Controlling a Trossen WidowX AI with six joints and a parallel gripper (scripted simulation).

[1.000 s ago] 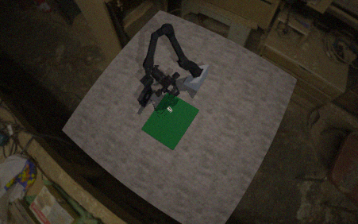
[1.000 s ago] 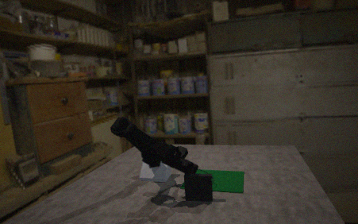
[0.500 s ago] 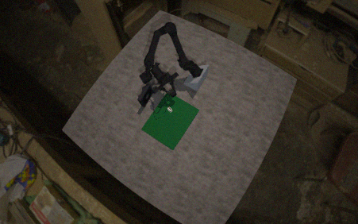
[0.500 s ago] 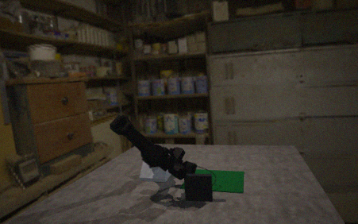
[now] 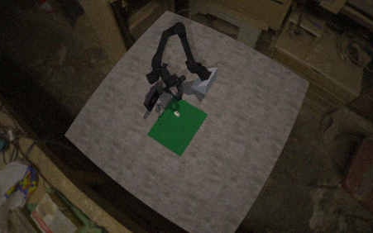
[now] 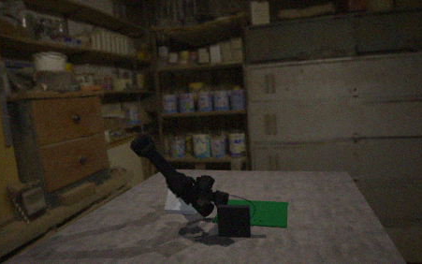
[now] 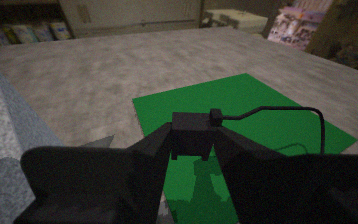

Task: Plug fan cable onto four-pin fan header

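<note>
The dark fan lies 60 mm ahead of my gripper tip, 150 mm to the right of it and 30 mm below it. Also, from my gripper tip: green board: 130 mm ahead, 40 mm to the left, 110 mm below; dark plug: 10 mm below.
</note>
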